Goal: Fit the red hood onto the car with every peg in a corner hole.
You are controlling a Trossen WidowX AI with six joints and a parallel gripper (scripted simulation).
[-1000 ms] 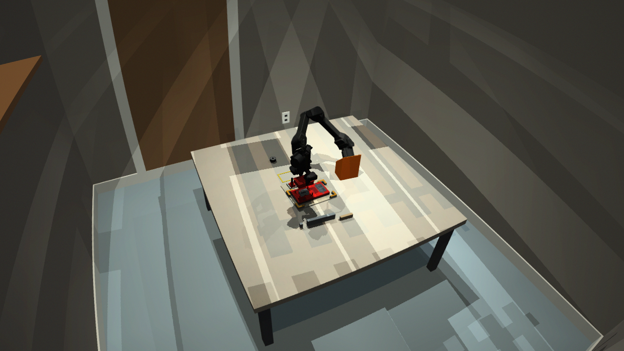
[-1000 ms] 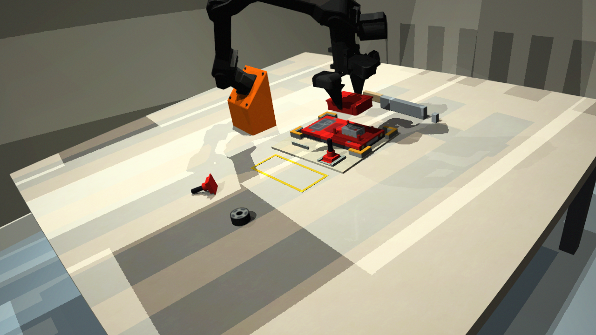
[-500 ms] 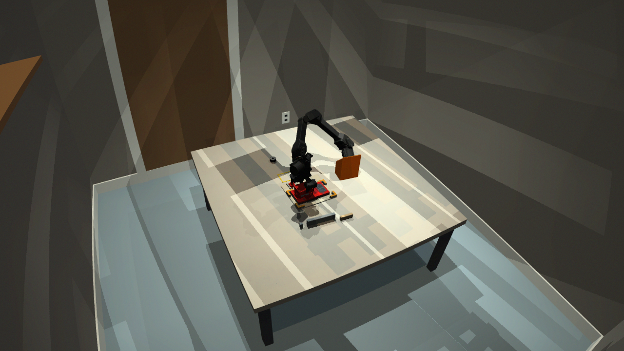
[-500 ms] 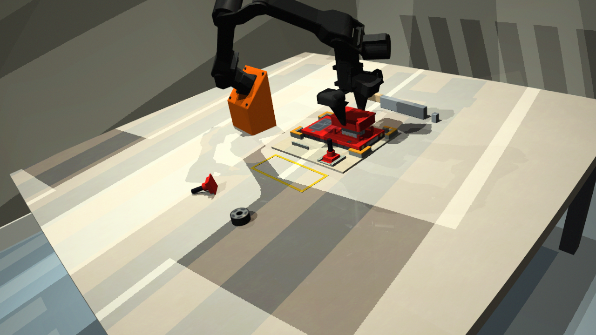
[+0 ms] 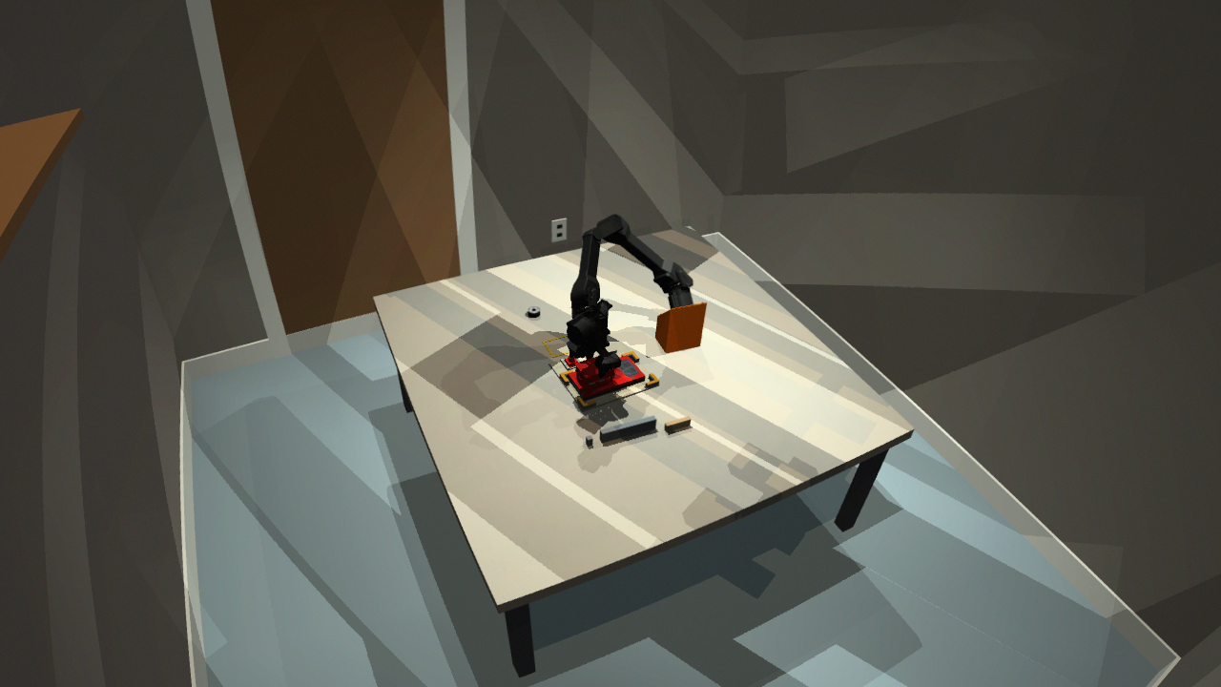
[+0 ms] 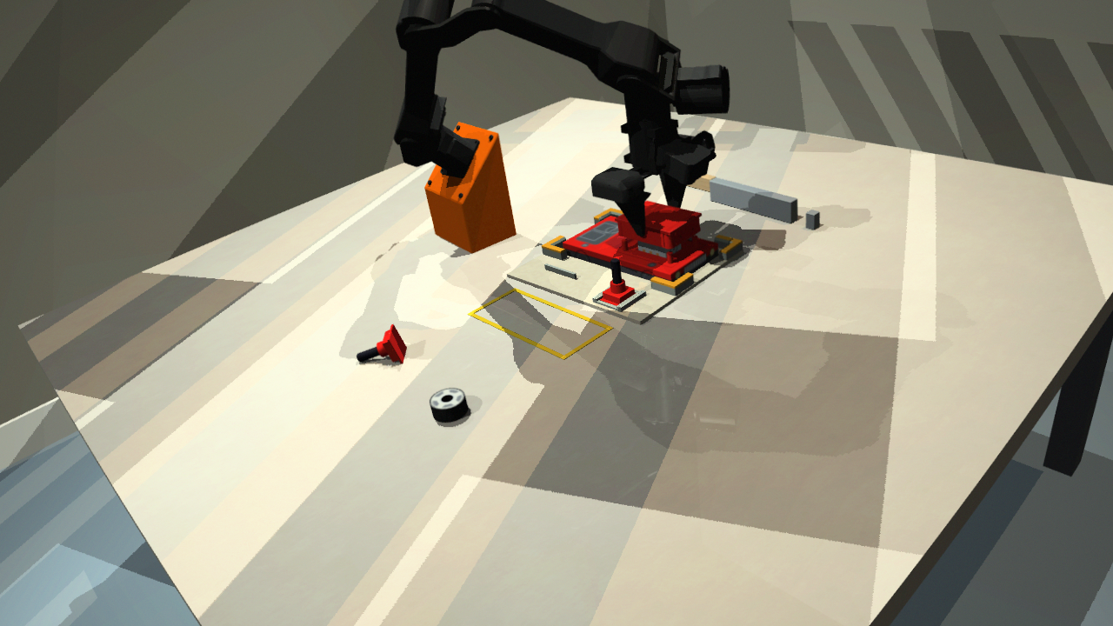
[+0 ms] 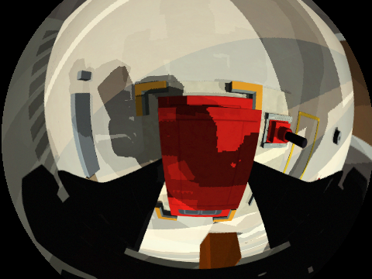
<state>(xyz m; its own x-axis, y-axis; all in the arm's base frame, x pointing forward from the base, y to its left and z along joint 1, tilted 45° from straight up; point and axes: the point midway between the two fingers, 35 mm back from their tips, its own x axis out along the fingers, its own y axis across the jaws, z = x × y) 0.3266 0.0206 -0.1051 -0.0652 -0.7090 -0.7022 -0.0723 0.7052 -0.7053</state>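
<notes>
Now: the red hood 1 cm above my gripper tip. From my gripper tip the other things lie so: black wheel (39 cm to the right, 5 cm below, 5 cm ahead).
</notes>
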